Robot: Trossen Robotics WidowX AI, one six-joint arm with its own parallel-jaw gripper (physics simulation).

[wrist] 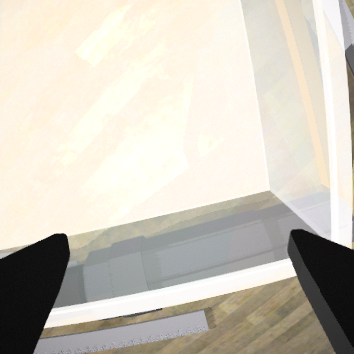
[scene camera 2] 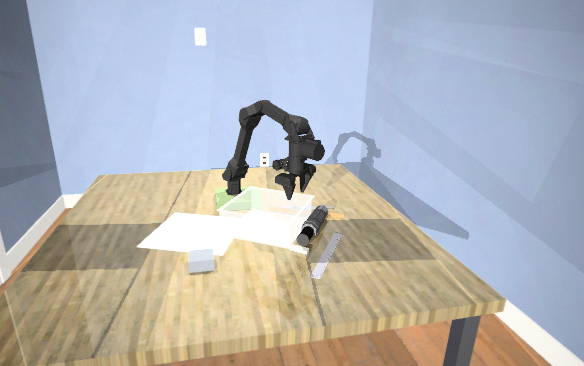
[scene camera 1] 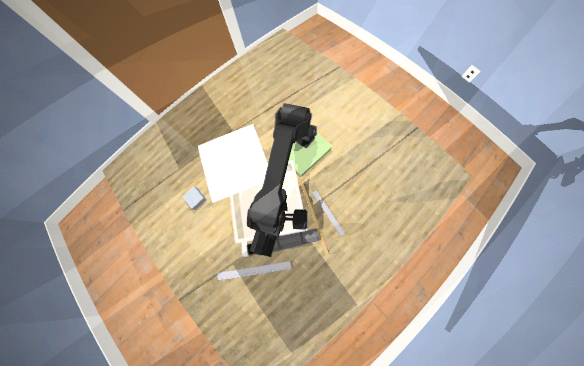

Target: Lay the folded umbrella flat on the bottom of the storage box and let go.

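Pixels of known places: gripper, fingertip midpoint: [wrist: 179,243] [scene camera 2: 295,196]; arm's base, link origin: [scene camera 2: 234,191] [scene camera 1: 305,139].
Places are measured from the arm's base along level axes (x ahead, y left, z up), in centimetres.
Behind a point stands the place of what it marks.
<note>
The folded umbrella [scene camera 1: 299,239] {x 33.8, y 24.9, z 2.0 cm} [scene camera 2: 313,225] {x 44.5, y 18.2, z 1.8 cm}, dark grey and black, lies outside the storage box, along its outer wall. In the wrist view the umbrella [wrist: 200,257] {x 36.1, y 20.6, z 1.5 cm} shows blurred through the clear wall. The storage box [scene camera 1: 235,220] {x 43.8, y 2.7, z 6.3 cm} [scene camera 2: 270,231] {x 44.6, y 2.9, z 1.8 cm} [wrist: 125,125] {x 32.5, y 11.2, z -2.9 cm} is see-through with white rims and a pale bottom; no umbrella shows on the part of the bottom in the wrist view. My gripper [scene camera 2: 296,194] {x 33.0, y 15.8, z 8.5 cm} [wrist: 179,243] {x 33.0, y 15.8, z 8.5 cm} is open and empty, pointing down above the box, near the wall beside the umbrella. The arm hides its fingertips in scene camera 1.
A white sheet [scene camera 1: 232,162] {x 27.7, y -19.2, z -3.2 cm} [scene camera 2: 185,232] {x 26.7, y -23.0, z -3.2 cm} lies beside the box. A grey-blue block [scene camera 1: 194,198] {x 50.0, y -19.3, z 0.3 cm} [scene camera 2: 201,261] {x 53.7, y -20.6, z 0.1 cm} lies beyond the sheet. A green block [scene camera 1: 312,154] {x 3.6, y 6.9, z 0.0 cm} [scene camera 2: 225,201] {x 9.9, y -5.6, z 0.0 cm} is near the arm's base. Pale strips [scene camera 1: 255,270] {x 54.5, y 19.4, z -3.1 cm} [scene camera 1: 329,213] {x 18.2, y 27.6, z -3.1 cm} and an orange stick [scene camera 1: 315,217] {x 23.2, y 24.2, z -2.1 cm} flank the box.
</note>
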